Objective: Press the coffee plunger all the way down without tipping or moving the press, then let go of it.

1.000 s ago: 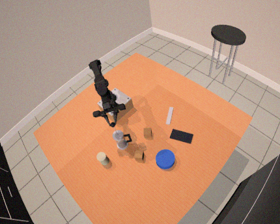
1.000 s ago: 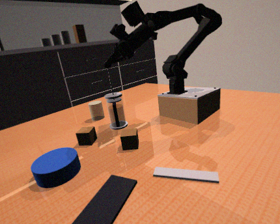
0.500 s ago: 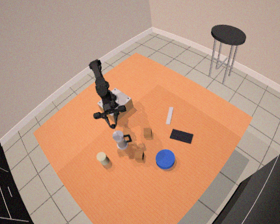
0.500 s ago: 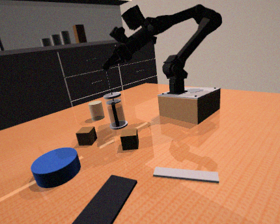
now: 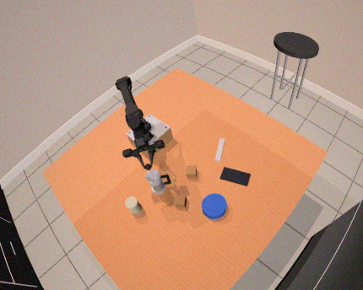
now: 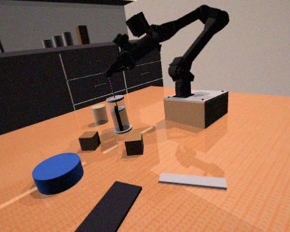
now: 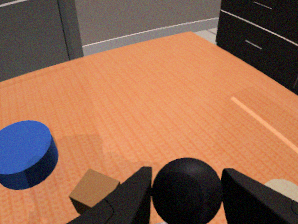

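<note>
Now: gripper tip 12 cm above the coffee press and 2 cm to the right of it. Also, from my gripper tip: white bar: 40 cm to the left, 23 cm below, 7 cm ahead.
</note>
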